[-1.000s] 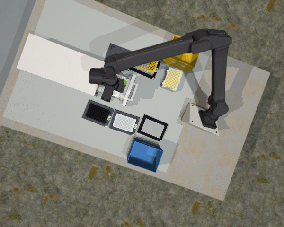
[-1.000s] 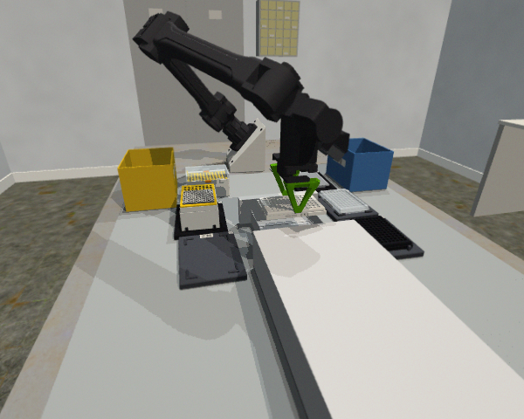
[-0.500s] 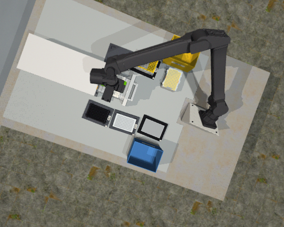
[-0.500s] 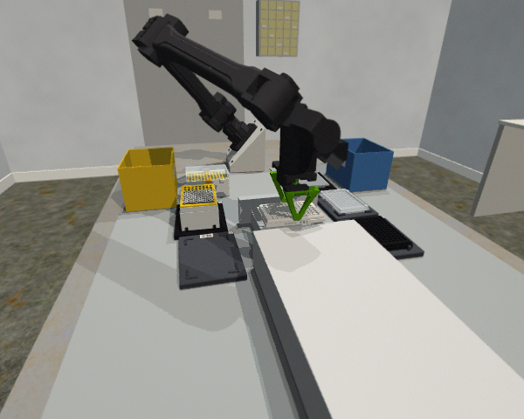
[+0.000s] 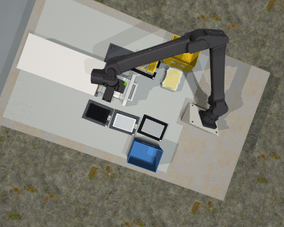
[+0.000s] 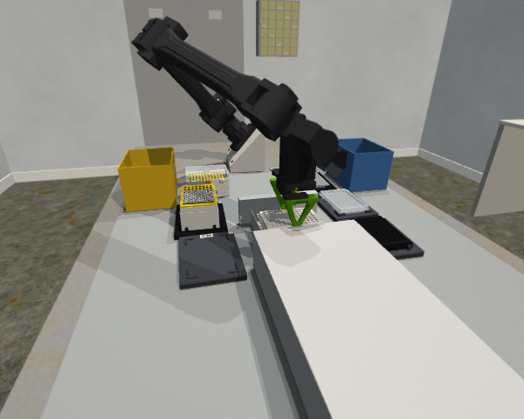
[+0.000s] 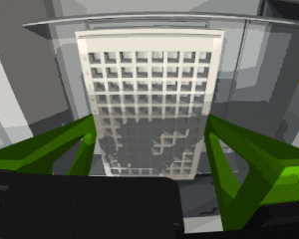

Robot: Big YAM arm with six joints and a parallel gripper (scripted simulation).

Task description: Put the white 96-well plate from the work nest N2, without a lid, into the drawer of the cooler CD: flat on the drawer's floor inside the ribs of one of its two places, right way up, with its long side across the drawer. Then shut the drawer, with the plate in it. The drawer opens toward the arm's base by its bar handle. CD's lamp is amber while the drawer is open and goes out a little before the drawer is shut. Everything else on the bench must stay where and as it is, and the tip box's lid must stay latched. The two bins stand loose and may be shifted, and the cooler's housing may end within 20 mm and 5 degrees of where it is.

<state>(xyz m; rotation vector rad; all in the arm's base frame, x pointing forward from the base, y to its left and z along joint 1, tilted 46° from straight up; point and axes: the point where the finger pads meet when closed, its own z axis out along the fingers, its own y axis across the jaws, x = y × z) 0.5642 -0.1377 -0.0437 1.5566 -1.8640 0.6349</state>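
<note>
Now: the cooler's drawer 40 mm ahead of my hand, 30 mm below it and 10 mm to the right of it. Round my hand: white 96-well plate (10 mm below); then cooler CD (170 mm ahead, 30 mm below, 20 mm to the right); then black plate (190 mm to the left, 70 mm ahead, 40 mm below).
</note>
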